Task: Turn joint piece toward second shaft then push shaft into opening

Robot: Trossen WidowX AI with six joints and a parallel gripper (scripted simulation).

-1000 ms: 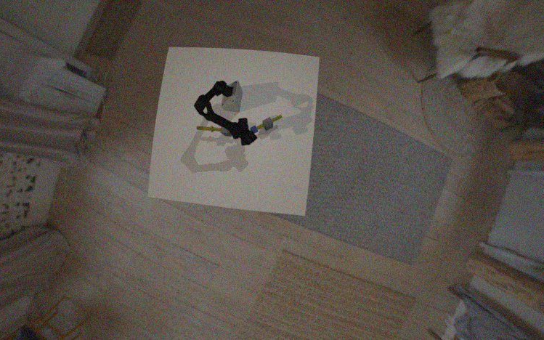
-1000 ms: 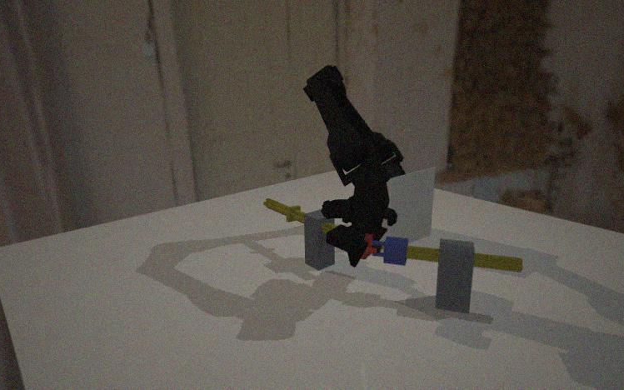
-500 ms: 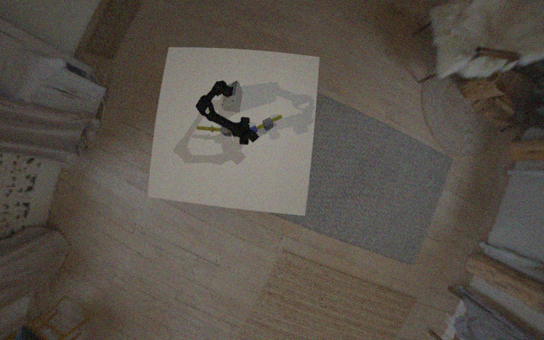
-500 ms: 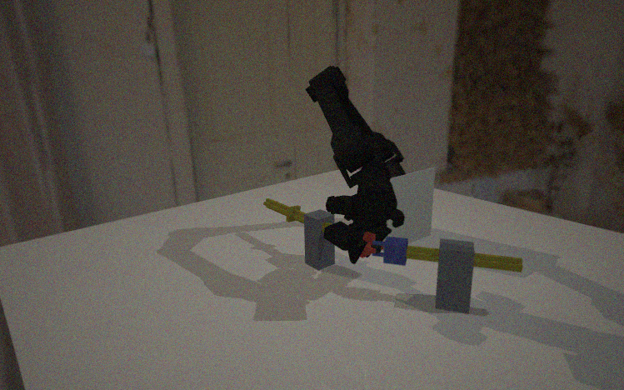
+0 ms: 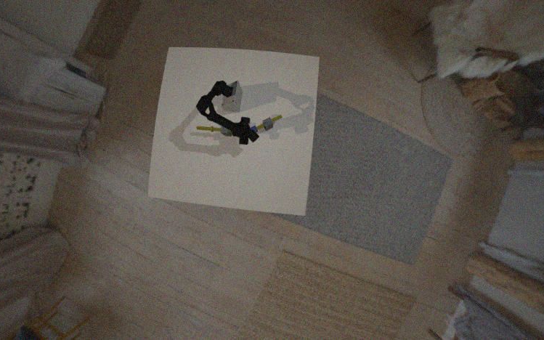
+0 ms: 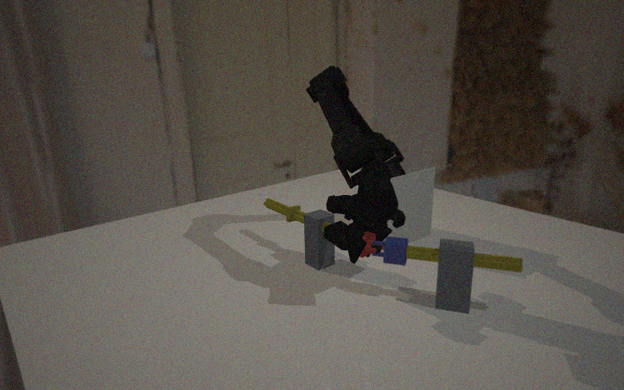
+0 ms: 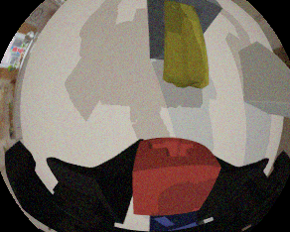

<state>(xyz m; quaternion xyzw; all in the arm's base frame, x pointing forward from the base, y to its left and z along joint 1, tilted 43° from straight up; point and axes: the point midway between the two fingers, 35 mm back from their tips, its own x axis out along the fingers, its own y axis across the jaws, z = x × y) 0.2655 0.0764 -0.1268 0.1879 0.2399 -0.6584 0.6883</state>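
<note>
The red joint piece lies 10 mm to the left of my gripper tip and 40 mm above it.
</note>
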